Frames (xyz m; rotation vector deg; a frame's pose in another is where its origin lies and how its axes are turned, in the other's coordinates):
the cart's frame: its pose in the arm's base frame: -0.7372 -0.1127 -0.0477 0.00 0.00 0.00
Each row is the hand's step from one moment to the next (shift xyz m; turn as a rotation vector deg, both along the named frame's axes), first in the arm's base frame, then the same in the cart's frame.
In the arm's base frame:
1: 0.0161 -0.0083 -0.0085 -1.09 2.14 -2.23
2: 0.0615 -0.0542 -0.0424 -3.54 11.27 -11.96
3: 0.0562 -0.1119 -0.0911 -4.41 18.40 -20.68
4: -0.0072 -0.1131 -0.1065 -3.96 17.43 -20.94
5: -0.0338 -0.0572 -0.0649 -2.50 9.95 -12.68
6: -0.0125 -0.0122 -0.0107 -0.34 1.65 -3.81
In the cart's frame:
1: 0.0161 -0.0083 -0.0085 -1.09 2.14 -2.23
2: 0.0615 -0.0542 -0.0424 -3.54 11.27 -11.96
3: 0.0562 -0.1119 -0.0911 -4.41 18.40 -20.68
4: -0.0072 -0.1131 -0.1065 -3.96 17.43 -20.94
5: -0.0338 -0.0572 -0.0649 -2.50 9.95 -12.68
6: -0.0125 -0.0122 -0.0107 -0.34 1.65 -3.81

